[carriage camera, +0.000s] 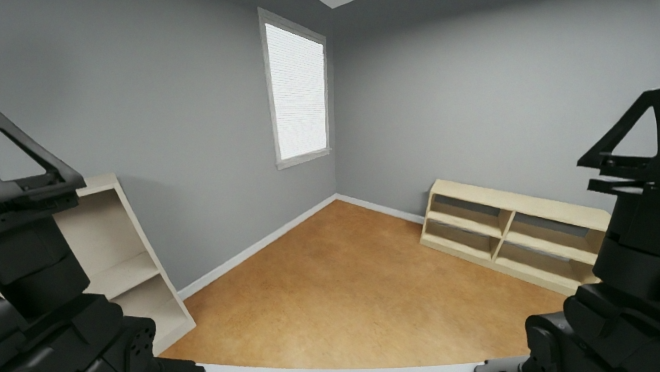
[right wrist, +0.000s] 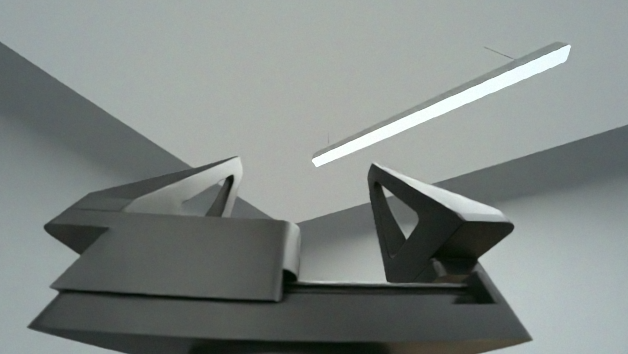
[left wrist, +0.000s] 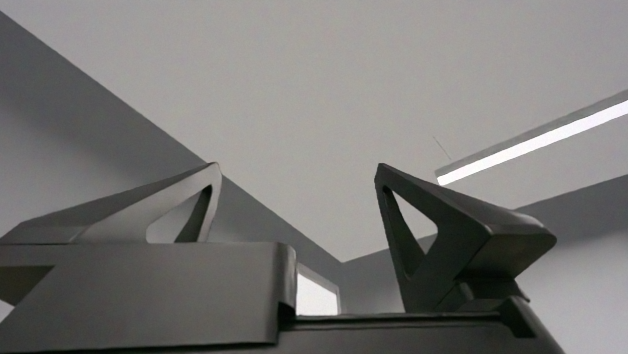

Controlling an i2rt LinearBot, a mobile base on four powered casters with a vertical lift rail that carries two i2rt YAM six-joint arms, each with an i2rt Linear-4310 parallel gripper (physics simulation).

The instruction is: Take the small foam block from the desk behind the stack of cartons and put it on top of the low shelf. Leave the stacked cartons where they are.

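Note:
The low shelf, pale wood with two columns of open compartments, stands against the wall at the right in the carriage view; its right end is partly hidden by my right arm. The foam block, the desk and the stack of cartons do not show in these views. My left gripper is open and empty, pointing up toward the ceiling; part of it shows at the left edge of the carriage view. My right gripper is open and empty, also pointing up; part of it shows at the right edge of the carriage view, far from the shelf top.
A taller, pale bookcase stands against the wall at the left, partly behind my left arm. A bright window is in the wall near the room's corner. The orange-brown floor lies between the bookcase and the low shelf. A ceiling lamp hangs above.

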